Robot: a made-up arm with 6 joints. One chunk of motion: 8 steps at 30 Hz.
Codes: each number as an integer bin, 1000 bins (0 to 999) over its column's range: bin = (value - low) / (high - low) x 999, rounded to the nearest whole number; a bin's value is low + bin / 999 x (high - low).
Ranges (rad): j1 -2.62..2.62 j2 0..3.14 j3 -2.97..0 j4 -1.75..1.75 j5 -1.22..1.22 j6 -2.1..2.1
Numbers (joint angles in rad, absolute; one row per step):
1: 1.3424 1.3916 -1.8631 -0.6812 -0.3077 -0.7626
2: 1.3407 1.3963 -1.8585 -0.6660 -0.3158 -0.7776
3: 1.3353 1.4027 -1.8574 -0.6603 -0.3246 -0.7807
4: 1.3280 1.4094 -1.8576 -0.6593 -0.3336 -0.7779
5: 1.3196 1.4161 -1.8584 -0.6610 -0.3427 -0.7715
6: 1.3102 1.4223 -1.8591 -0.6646 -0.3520 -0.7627
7: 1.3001 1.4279 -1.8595 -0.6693 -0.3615 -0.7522
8: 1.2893 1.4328 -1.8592 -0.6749 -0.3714 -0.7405
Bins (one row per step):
1: 755 443 372 305 374 318
2: 755 444 374 309 370 315
3: 754 446 374 311 367 314
4: 753 448 374 311 363 314
5: 751 451 374 311 359 316
6: 749 453 374 310 355 318
7: 747 454 374 308 351 321
8: 745 456 374 307 347 323

